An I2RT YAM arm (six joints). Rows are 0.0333 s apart.
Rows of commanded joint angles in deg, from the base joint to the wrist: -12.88, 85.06, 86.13, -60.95, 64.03, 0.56; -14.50, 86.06, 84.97, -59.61, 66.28, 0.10; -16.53, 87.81, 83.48, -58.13, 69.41, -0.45; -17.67, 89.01, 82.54, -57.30, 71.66, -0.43; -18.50, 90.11, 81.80, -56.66, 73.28, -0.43; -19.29, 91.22, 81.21, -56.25, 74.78, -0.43; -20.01, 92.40, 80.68, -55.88, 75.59, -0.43; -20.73, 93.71, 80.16, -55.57, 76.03, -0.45; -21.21, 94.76, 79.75, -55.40, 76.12, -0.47; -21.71, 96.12, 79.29, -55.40, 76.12, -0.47; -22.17, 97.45, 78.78, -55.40, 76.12, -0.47; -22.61, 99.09, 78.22, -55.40, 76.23, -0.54; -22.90, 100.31, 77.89, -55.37, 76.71, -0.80; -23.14, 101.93, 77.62, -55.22, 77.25, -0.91; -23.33, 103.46, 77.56, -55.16, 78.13, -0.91; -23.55, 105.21, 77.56, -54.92, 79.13, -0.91; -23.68, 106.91, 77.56, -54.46, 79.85, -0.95; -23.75, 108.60, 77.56, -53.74, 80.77, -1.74; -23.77, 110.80, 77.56, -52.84, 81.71, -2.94
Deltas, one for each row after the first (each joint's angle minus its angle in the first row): -1.62, 1.00, -1.16, 1.34, 2.25, -0.46; -3.65, 2.75, -2.65, 2.82, 5.38, -1.01; -4.79, 3.95, -3.59, 3.65, 7.63, -0.99; -5.62, 5.05, -4.33, 4.29, 9.25, -0.99; -6.41, 6.16, -4.92, 4.70, 10.75, -0.99; -7.13, 7.34, -5.45, 5.07, 11.56, -0.99; -7.85, 8.65, -5.97, 5.38, 12.00, -1.01; -8.33, 9.70, -6.38, 5.55, 12.09, -1.03; -8.83, 11.06, -6.84, 5.55, 12.09, -1.03; -9.29, 12.39, -7.35, 5.55, 12.09, -1.03; -9.73, 14.03, -7.91, 5.55, 12.20, -1.10; -10.02, 15.25, -8.24, 5.58, 12.68, -1.36; -10.26, 16.87, -8.51, 5.73, 13.22, -1.47; -10.45, 18.40, -8.57, 5.79, 14.10, -1.47; -10.67, 20.15, -8.57, 6.03, 15.10, -1.47; -10.80, 21.85, -8.57, 6.49, 15.82, -1.51; -10.87, 23.54, -8.57, 7.21, 16.74, -2.30; -10.89, 25.74, -8.57, 8.11, 17.68, -3.50
